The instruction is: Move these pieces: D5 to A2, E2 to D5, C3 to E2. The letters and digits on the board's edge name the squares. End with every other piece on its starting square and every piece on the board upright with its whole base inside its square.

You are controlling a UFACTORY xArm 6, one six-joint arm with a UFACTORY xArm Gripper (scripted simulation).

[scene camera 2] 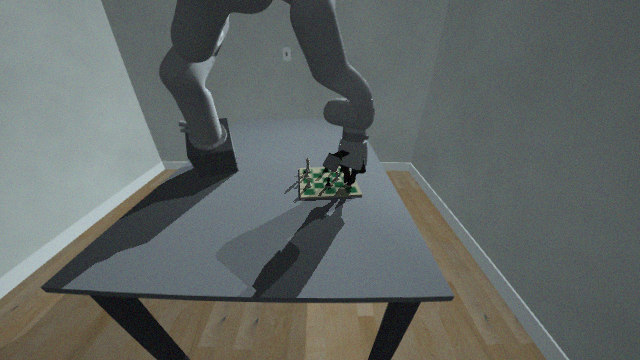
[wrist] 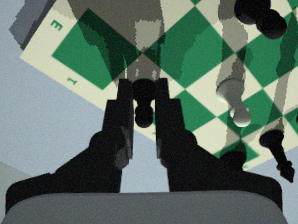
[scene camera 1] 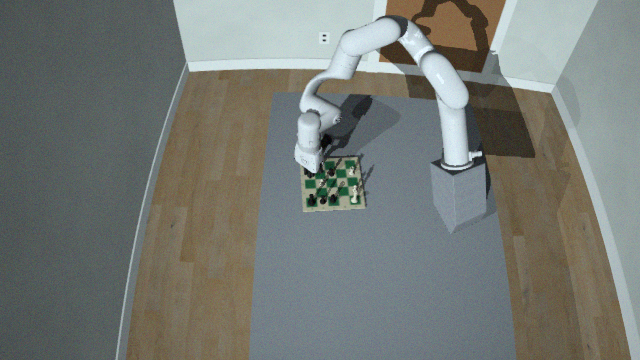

Observation:
In view: the gripper (scene camera 2: 349, 182), a black piece (wrist: 143, 89) and a white piece (wrist: 229, 91).
The gripper also shows in the wrist view (wrist: 143, 96) and in scene camera 1 (scene camera 1: 309, 174).

